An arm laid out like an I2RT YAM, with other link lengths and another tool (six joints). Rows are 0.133 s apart.
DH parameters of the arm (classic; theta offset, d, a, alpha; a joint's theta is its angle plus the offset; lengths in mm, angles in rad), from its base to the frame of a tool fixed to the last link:
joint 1: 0 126.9 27.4 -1.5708
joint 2: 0 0 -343.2 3.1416
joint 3: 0.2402 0 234.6 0
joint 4: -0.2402 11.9 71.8 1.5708
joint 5: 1.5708 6.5 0 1.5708
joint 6: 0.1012 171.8 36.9 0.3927
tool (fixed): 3.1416 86 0 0
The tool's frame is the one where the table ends.
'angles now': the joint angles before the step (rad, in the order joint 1, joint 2, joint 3, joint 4, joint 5, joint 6). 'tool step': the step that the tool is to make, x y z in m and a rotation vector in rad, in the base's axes. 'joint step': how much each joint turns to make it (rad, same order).
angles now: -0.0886, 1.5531, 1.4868, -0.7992, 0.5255, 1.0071
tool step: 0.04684, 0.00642, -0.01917, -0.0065, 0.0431, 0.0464
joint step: 0.0206, 0.1310, 0.0757, 0.0278, -0.0089, -0.0302
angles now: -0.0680, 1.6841, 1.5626, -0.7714, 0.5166, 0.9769
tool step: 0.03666, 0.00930, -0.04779, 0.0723, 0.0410, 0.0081
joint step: -0.0025, 0.1329, 0.0415, 0.0279, -0.0617, 0.0376
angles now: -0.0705, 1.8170, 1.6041, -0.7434, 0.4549, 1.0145
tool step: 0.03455, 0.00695, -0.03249, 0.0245, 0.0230, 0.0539
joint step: -0.0011, 0.0954, 0.0242, 0.0612, -0.0502, -0.0352
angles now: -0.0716, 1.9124, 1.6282, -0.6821, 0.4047, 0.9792
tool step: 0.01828, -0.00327, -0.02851, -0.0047, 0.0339, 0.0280
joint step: -0.0083, 0.0732, 0.0046, 0.0495, -0.0143, -0.0370
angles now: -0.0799, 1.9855, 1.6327, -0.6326, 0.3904, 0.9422
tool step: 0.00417, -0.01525, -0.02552, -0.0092, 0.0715, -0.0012
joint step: -0.0264, 0.0780, 0.0478, -0.0279, 0.0001, -0.0321
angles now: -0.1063, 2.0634, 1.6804, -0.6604, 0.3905, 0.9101
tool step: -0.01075, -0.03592, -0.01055, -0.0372, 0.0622, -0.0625
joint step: -0.0496, 0.0605, 0.0602, -0.0519, 0.0457, -0.0112
